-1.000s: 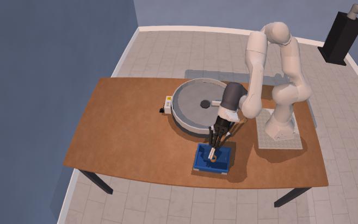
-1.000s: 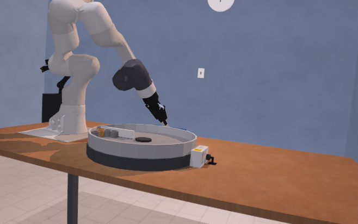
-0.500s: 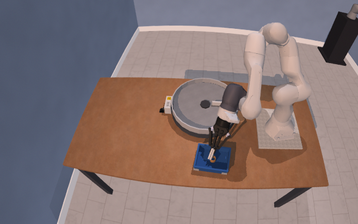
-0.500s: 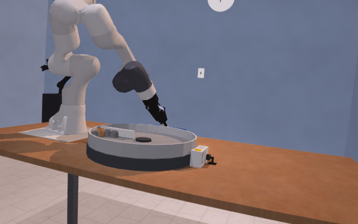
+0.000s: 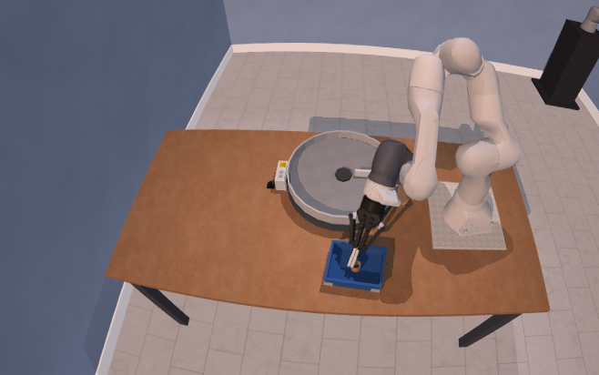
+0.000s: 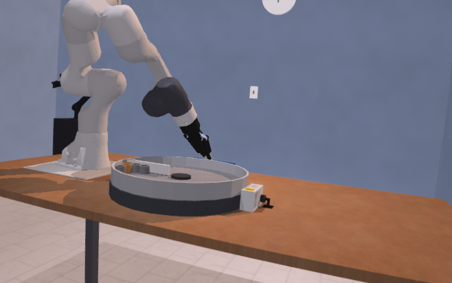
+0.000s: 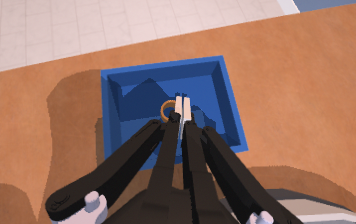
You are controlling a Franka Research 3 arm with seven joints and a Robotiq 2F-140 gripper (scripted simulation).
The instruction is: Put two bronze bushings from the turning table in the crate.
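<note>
My hand is 40 mm above the blue crate, 20 mm to the right of it and 10 mm past it. From my hand the other things lie so: grey turning table: 340 mm to the right, 60 mm ahead, 10 mm below.
</note>
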